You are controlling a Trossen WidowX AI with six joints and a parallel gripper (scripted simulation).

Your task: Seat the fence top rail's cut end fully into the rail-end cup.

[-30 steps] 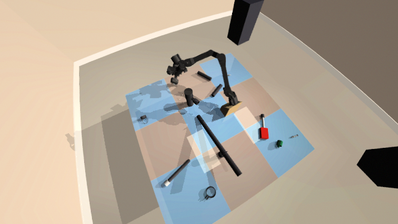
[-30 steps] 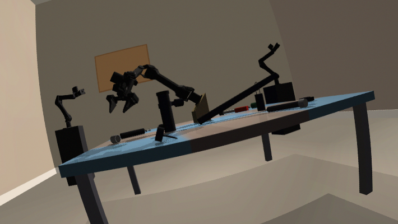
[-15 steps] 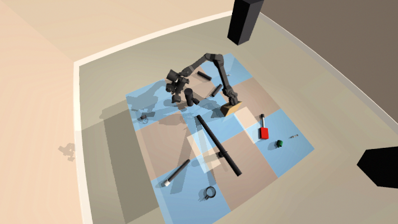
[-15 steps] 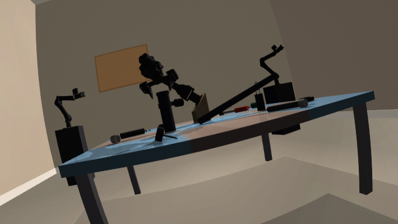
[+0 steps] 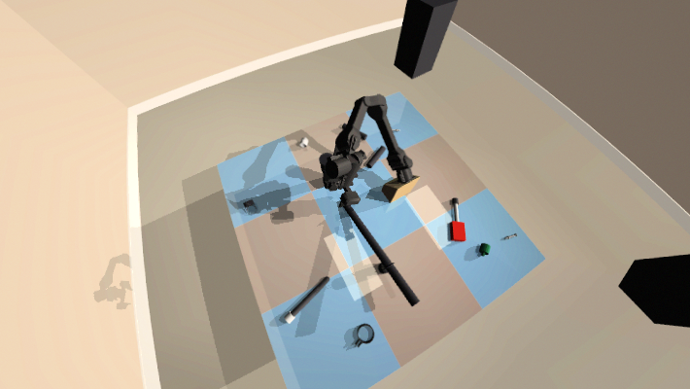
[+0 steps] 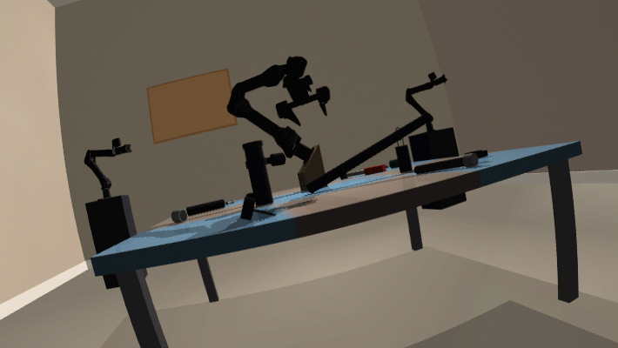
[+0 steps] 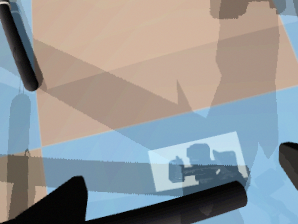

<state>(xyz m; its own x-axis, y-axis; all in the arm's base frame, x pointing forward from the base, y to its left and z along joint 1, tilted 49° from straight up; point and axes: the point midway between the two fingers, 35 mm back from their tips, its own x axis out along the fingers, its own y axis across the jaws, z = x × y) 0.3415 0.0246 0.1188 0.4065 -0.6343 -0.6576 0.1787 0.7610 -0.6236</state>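
Now: the rail-end cup 90 mm behind my gripper tip, 130 mm to the right of it and 100 mm below it. From my gripper tip the other things lie so: green cap 470 mm behind, 540 mm to the left, 210 mm below; then red-handled tool 490 mm behind, 340 mm to the left, 220 mm below.
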